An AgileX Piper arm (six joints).
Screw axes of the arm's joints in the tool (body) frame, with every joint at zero. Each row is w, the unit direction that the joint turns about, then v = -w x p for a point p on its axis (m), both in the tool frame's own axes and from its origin. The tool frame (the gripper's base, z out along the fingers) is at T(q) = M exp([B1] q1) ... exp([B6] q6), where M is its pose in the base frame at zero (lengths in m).
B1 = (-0.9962, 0, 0.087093, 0, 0.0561, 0)
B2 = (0, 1, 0, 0.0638, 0, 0.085)
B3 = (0, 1, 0, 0.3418, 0, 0.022)
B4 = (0, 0, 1, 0, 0, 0)
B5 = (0, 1, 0, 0.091, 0, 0)
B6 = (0, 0, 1, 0, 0, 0)
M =
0.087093 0 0.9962 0.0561
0 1 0 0
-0.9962 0 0.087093 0.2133
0 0 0 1
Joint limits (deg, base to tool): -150..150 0..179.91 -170..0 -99.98..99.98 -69.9..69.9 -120..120
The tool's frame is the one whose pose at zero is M.
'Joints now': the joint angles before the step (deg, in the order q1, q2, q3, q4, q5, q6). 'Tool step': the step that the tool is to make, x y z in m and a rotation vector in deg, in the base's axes. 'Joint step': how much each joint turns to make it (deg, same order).
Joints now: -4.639, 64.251, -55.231, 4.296, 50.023, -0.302
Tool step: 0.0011, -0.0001, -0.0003, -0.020, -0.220, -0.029
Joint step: 0.007, 0.170, 0.004, -0.005, -0.397, 0.008
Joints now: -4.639, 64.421, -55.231, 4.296, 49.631, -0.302
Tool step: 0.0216, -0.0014, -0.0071, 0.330, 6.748, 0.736
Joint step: 0.002, 6.388, -4.274, 0.000, 4.679, -0.458
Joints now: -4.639, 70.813, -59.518, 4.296, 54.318, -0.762
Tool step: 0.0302, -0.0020, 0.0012, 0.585, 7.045, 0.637
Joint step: -0.003, 8.190, -8.396, 0.001, 7.302, -0.107
